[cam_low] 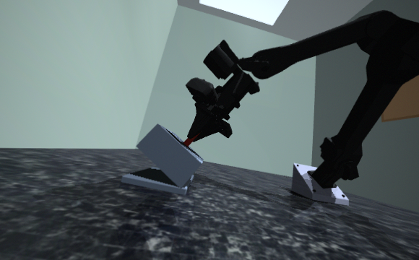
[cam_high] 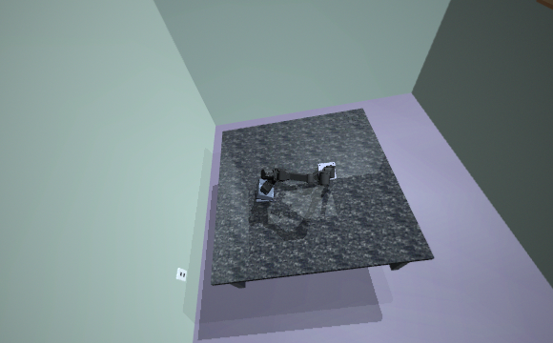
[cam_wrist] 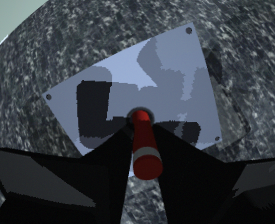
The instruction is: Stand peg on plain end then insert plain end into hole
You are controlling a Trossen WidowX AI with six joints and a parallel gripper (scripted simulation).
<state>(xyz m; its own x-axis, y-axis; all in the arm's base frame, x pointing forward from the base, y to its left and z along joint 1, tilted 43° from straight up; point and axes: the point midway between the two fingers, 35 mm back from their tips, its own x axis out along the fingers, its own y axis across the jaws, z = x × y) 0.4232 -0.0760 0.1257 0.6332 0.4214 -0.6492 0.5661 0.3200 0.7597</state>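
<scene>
The red peg is 10 mm behind my gripper tip and 10 mm above it. Also, from my gripper tip: flat base plate: 90 mm below, 40 mm ahead, 10 mm to the right; sloped grey panel: 40 mm below, 20 mm ahead.
</scene>
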